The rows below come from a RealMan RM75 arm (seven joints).
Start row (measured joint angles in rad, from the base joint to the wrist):
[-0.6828 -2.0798 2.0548 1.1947 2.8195 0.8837 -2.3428]
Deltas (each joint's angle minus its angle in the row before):
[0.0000 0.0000 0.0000 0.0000 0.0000 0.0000 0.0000]
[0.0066 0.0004 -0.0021 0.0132 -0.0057 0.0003 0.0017]
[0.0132 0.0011 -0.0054 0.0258 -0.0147 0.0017 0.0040]
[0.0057 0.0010 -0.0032 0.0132 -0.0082 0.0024 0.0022]
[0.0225 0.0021 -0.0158 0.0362 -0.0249 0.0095 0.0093]
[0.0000 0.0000 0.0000 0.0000 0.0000 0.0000 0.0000]
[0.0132 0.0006 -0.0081 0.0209 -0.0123 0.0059 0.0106]
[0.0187 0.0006 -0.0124 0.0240 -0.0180 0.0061 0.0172]
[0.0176 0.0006 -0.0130 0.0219 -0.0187 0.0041 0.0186]
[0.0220 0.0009 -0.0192 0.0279 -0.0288 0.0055 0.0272]
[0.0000 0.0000 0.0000 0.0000 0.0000 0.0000 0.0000]
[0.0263 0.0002 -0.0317 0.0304 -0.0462 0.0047 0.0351]
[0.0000 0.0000 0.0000 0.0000 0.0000 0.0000 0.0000]
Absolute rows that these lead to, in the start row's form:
[-0.6828 -2.0798 2.0548 1.1947 2.8195 0.8837 -2.3428]
[-0.6762 -2.0794 2.0527 1.2079 2.8138 0.8840 -2.3411]
[-0.6630 -2.0783 2.0473 1.2337 2.7991 0.8857 -2.3371]
[-0.6573 -2.0773 2.0441 1.2469 2.7909 0.8881 -2.3349]
[-0.6348 -2.0752 2.0283 1.2831 2.7660 0.8976 -2.3256]
[-0.6348 -2.0752 2.0283 1.2831 2.7660 0.8976 -2.3256]
[-0.6216 -2.0746 2.0202 1.3040 2.7537 0.9035 -2.3150]
[-0.6029 -2.0740 2.0078 1.3280 2.7357 0.9096 -2.2978]
[-0.5853 -2.0734 1.9948 1.3499 2.7170 0.9137 -2.2792]
[-0.5633 -2.0725 1.9756 1.3778 2.6882 0.9192 -2.2520]
[-0.5633 -2.0725 1.9756 1.3778 2.6882 0.9192 -2.2520]
[-0.5370 -2.0723 1.9439 1.4082 2.6420 0.9239 -2.2169]
[-0.5370 -2.0723 1.9439 1.4082 2.6420 0.9239 -2.2169]

